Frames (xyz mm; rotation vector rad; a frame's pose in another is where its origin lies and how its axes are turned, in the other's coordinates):
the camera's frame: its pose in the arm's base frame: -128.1 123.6 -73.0 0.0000 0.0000 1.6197
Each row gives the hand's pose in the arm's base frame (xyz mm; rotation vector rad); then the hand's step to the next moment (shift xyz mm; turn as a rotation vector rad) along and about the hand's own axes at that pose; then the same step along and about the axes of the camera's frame.
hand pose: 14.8 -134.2 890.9 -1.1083 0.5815 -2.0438
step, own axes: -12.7 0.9 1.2 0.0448 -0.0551 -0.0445
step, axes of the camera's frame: 8.9 -6.4 -6.6 0.0059 0.0750 0.0369
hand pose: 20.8 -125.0 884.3 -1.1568 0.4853 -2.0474
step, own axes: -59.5 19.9 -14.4 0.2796 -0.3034 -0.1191
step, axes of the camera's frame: 29.8 -17.2 -54.4 0.0068 0.3181 0.2884
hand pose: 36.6 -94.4 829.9 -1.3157 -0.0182 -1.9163
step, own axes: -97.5 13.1 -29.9 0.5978 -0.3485 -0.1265
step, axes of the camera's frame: 36.3 -0.5 -96.2 -0.1503 0.4052 0.5550
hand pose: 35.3 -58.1 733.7 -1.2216 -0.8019 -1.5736
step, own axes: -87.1 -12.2 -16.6 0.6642 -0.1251 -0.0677
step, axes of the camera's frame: 14.6 12.4 -87.4 -0.2011 0.1804 0.6232
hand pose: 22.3 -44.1 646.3 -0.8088 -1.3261 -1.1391
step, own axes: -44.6 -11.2 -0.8 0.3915 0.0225 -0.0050
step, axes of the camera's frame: 3.6 5.2 -45.6 -0.0616 0.0234 0.3866
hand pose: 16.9 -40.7 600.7 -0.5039 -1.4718 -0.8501
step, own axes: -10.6 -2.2 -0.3 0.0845 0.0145 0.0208
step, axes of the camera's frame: 0.4 0.3 -10.8 0.0096 0.0109 0.0870
